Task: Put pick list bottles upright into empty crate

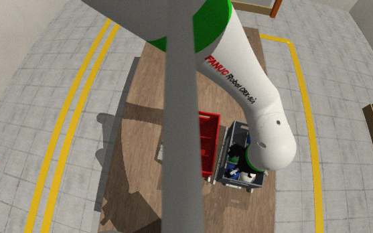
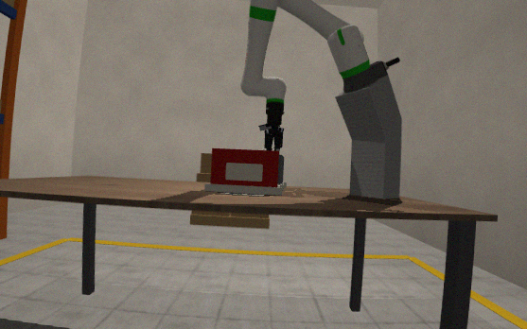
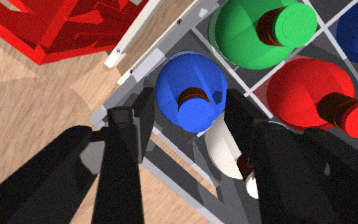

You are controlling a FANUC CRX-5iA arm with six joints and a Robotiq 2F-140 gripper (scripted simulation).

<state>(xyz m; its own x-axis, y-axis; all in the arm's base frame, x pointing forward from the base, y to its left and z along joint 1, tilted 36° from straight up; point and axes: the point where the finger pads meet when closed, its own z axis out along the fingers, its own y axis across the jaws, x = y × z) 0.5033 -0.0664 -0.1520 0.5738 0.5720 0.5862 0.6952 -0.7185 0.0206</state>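
Right now my hand is 80 mm to the left of the white-label bottle, 80 mm above it and 10 mm short of it. Also, from my hand: grey crate: 90 mm below, 90 mm ahead, 40 mm to the right; then green-label bottle: 90 mm ahead, 80 mm below, 10 mm to the left; then red-label bottle: 90 mm ahead, 80 mm to the right, 80 mm below.
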